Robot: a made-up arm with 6 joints. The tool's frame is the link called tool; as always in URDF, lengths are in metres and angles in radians. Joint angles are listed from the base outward. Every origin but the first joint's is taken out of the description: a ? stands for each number. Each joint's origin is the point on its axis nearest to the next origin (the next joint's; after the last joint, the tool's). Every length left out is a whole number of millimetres.
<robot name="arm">
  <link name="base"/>
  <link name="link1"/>
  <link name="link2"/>
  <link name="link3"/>
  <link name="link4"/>
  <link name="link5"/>
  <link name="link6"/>
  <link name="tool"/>
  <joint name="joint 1" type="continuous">
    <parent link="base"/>
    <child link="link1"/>
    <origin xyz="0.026 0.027 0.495" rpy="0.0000 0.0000 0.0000"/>
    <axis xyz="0 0 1"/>
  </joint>
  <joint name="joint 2" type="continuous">
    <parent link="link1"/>
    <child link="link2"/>
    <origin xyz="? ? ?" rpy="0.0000 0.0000 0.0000"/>
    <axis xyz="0 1 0"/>
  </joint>
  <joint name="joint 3" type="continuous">
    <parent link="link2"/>
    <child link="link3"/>
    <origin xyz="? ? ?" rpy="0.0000 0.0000 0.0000"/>
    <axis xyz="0 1 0"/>
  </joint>
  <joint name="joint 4" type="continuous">
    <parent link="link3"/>
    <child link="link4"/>
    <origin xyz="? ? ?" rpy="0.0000 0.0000 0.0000"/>
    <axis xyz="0 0 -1"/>
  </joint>
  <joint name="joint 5" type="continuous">
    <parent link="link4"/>
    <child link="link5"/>
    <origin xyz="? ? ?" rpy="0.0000 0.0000 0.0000"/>
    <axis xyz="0 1 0"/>
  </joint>
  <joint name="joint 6" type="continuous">
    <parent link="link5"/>
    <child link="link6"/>
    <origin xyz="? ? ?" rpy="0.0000 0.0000 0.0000"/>
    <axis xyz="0 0 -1"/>
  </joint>
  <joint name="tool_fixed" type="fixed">
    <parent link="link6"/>
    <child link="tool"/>
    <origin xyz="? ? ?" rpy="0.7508 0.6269 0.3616"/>
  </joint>
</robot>
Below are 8 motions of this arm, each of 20 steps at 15 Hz.
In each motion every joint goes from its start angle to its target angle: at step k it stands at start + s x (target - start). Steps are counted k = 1, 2, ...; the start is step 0. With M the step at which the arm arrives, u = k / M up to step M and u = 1 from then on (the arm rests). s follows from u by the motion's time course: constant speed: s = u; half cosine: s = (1 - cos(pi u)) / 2; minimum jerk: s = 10 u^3 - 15 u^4 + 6 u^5.
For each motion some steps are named. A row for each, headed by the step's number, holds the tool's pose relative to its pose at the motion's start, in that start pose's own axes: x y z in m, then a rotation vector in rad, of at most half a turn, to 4 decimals.
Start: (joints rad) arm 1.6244 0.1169 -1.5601 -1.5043 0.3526 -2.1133
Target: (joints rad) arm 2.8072 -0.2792 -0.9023 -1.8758 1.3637 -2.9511
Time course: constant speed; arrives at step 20
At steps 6, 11, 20:
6: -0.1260 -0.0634 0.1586 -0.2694 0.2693 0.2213
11: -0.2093 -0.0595 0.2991 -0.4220 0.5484 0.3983
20: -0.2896 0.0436 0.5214 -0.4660 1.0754 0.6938

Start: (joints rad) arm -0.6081 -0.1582 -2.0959 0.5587 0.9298 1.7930
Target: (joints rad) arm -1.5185 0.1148 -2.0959 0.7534 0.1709 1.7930
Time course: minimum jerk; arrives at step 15
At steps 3, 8, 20:
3: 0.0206 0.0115 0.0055 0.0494 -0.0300 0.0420
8: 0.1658 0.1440 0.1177 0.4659 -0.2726 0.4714
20: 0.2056 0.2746 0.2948 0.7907 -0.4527 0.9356

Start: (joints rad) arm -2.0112 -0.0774 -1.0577 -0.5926 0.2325 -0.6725
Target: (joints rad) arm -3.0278 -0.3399 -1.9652 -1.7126 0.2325 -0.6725
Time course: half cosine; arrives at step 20
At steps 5, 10, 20:
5: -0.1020 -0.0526 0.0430 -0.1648 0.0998 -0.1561
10: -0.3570 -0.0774 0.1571 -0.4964 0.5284 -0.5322
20: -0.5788 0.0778 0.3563 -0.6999 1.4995 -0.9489

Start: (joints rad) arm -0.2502 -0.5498 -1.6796 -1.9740 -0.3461 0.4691
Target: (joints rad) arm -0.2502 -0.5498 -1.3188 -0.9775 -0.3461 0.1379
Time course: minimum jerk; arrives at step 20
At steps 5, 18, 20:
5: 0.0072 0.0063 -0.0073 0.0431 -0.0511 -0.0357
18: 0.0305 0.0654 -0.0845 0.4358 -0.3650 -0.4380
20: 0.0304 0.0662 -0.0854 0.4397 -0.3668 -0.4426

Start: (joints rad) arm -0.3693 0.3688 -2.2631 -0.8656 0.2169 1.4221
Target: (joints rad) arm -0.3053 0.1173 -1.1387 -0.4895 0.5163 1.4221
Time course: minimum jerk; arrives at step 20
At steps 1, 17, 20:
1: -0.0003 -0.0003 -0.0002 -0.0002 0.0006 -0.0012
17: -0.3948 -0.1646 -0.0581 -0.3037 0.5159 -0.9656
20: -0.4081 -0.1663 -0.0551 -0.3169 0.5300 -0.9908

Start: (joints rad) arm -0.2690 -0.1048 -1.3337 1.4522 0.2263 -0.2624
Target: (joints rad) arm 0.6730 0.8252 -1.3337 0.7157 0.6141 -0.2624
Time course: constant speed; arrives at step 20
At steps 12, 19, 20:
12: -0.2969 -0.2983 -0.3062 -0.2270 1.0864 -0.3871
19: -0.5924 -0.4106 -0.3417 -0.4094 1.7746 -0.5363
20: -0.6349 -0.4234 -0.3344 -0.4417 1.8738 -0.5526

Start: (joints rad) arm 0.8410 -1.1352 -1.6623 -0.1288 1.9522 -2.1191
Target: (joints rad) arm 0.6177 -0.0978 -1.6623 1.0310 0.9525 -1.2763
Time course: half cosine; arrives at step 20
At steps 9, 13, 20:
9: -0.0014 -0.2949 -0.0806 0.0108 -0.5481 -0.1233
13: 0.0521 -0.4661 -0.2262 0.2169 -1.0686 -0.3056
20: 0.1468 -0.5649 -0.3986 0.5440 -1.5404 -0.5610

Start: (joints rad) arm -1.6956 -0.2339 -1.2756 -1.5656 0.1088 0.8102
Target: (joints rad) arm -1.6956 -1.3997 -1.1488 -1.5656 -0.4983 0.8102
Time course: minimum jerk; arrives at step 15
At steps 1, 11, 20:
1: -0.0003 0.0001 0.0019 -0.0013 -0.0028 0.0009
11: -0.2897 0.2014 0.4693 -0.5745 -0.7802 0.4037
20: -0.3478 0.2511 0.4979 -0.6790 -0.8581 0.4725

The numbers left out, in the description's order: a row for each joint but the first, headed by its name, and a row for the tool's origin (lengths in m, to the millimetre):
joint 2: -0.016 0.004 0.000
joint 3: 0.051 0.000 0.326
joint 4: 0.106 0.000 -0.480
joint 5: 0.011 0.013 0.000
joint 6: 0.083 0.000 -0.060
tool: -0.027 -0.029 0.000

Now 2 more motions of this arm.
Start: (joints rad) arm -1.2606 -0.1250 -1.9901 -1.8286 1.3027 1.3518
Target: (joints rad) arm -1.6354 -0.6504 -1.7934 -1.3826 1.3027 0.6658
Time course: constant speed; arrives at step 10
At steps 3, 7, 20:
3: 0.0341 -0.0868 0.0583 -0.1100 0.1165 -0.0309
7: 0.0543 -0.1842 0.1559 -0.2148 0.2626 -0.0537
20: 0.0509 -0.2395 0.2391 -0.2689 0.3602 -0.0523

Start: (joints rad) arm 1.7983 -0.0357 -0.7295 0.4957 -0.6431 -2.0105
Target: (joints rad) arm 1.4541 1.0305 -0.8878 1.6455 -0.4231 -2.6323
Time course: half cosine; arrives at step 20
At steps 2, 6, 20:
2: 0.0046 0.0051 -0.0140 0.0334 0.0193 0.0104
6: 0.0300 0.0561 -0.1163 0.2833 0.1575 0.0886
20: -0.0112 0.4852 -0.3729 1.4093 0.6142 0.3805

